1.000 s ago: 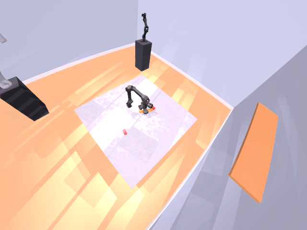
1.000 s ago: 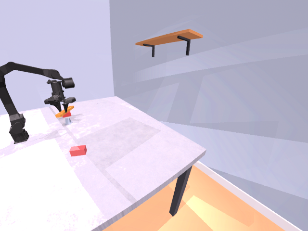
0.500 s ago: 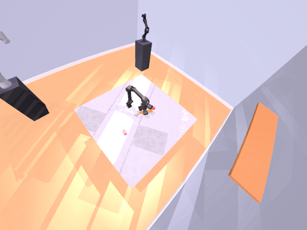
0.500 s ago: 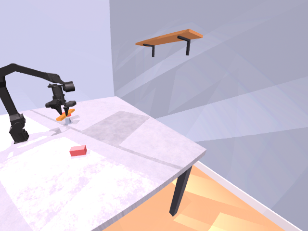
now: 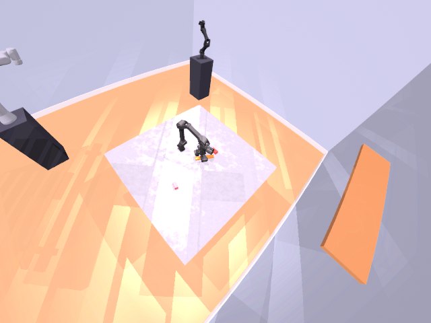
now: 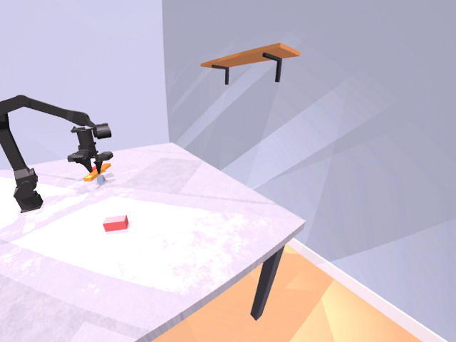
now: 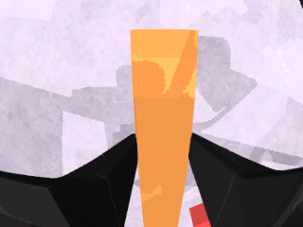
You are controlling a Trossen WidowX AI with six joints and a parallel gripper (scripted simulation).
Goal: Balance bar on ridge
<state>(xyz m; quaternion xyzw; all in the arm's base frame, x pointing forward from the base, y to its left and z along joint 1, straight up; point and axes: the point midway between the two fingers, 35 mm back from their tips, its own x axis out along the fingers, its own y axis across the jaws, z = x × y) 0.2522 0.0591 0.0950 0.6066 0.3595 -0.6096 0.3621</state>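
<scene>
My gripper tip is now 1 cm short of the orange bar and 2 cm to the right of it.
</scene>
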